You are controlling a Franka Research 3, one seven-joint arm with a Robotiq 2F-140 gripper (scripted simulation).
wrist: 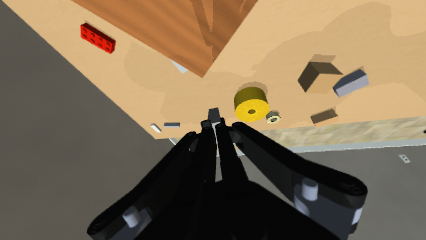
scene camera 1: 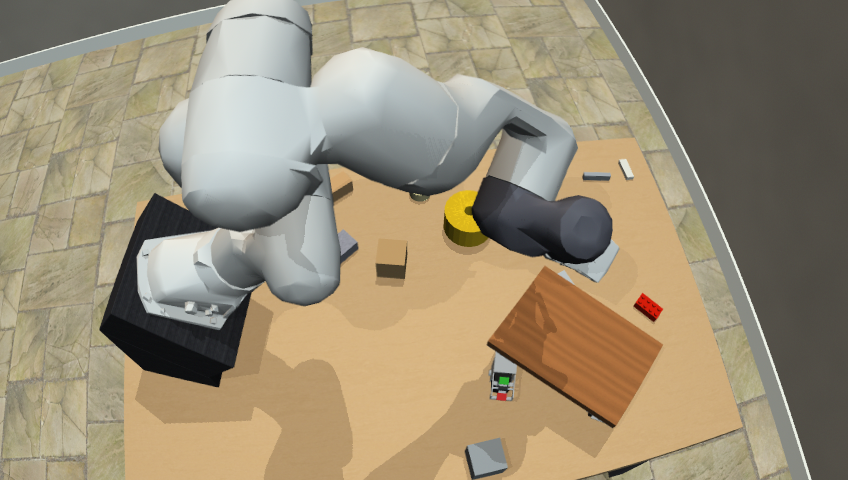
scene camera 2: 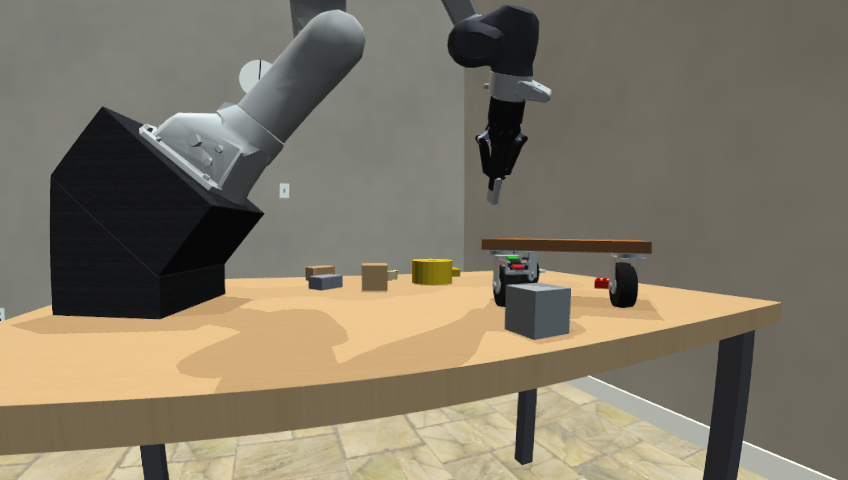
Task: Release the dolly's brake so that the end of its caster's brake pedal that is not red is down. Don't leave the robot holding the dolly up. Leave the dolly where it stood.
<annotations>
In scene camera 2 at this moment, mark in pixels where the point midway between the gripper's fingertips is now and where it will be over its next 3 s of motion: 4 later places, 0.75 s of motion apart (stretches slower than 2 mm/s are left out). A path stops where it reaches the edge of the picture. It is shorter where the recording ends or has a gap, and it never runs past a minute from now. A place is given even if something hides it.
My gripper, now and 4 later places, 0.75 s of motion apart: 492,202; 499,202; 505,201; 510,198; 512,196
</annotations>
